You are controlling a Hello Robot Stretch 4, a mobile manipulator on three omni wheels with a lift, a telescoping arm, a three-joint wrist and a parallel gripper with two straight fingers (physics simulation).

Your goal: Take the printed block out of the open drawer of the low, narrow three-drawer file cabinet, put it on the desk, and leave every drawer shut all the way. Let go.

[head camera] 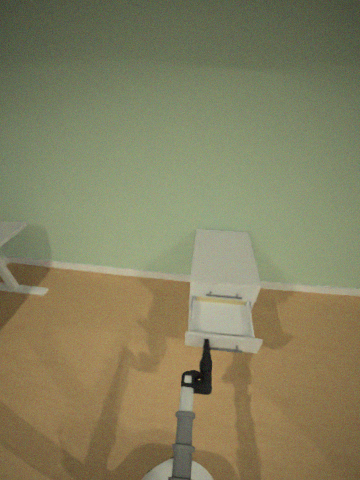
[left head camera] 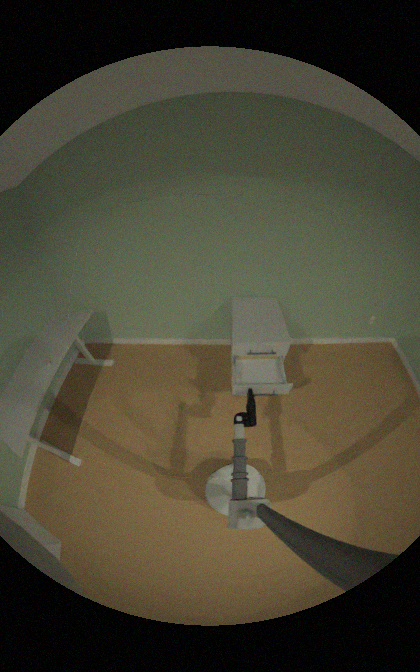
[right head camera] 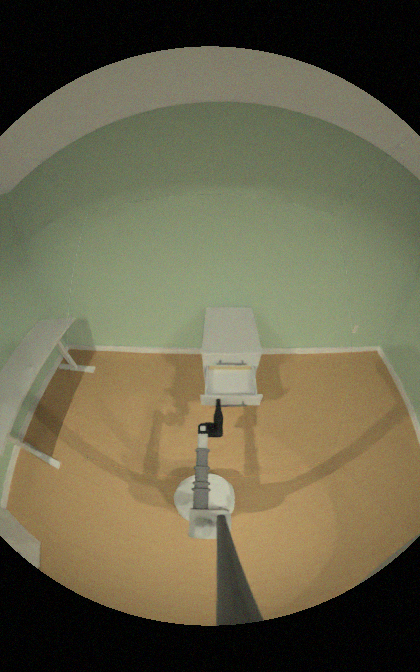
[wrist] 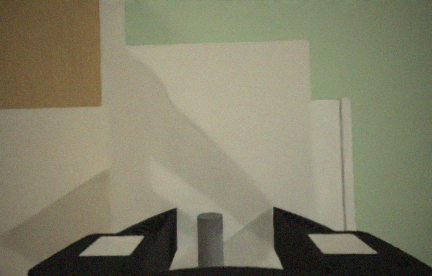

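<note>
The low white file cabinet (head camera: pixel 223 257) (left head camera: pixel 257 317) (right head camera: pixel 230 327) stands against the wall. Its top drawer is shut; the drawer below it (head camera: pixel 222 341) (left head camera: pixel 261 388) (right head camera: pixel 231 399) (wrist: pixel 225 115) is pulled out. Its white inside shows a yellowish strip at the back; I cannot make out a printed block there. The lowest drawer is mostly hidden. My gripper (head camera: pixel 206 341) (left head camera: pixel 250 391) (right head camera: pixel 218 401) (wrist: pixel 224 227) is open at the open drawer's front. That drawer's grey bar handle (wrist: pixel 210 240) shows between the fingers in the wrist view, not gripped. The white desk (head camera: pixel 10 231) (left head camera: pixel 30 395) (right head camera: pixel 30 370) stands at the left.
A faint small spot (left head camera: pixel 49 361) shows on the desk top, too small to identify. The desk's feet (head camera: pixel 32 290) (left head camera: pixel 97 362) (right head camera: pixel 80 369) stand on the wooden floor. A pale box-like piece (left head camera: pixel 40 535) (right head camera: pixel 20 540) is at the lower left. The green wall is behind the cabinet.
</note>
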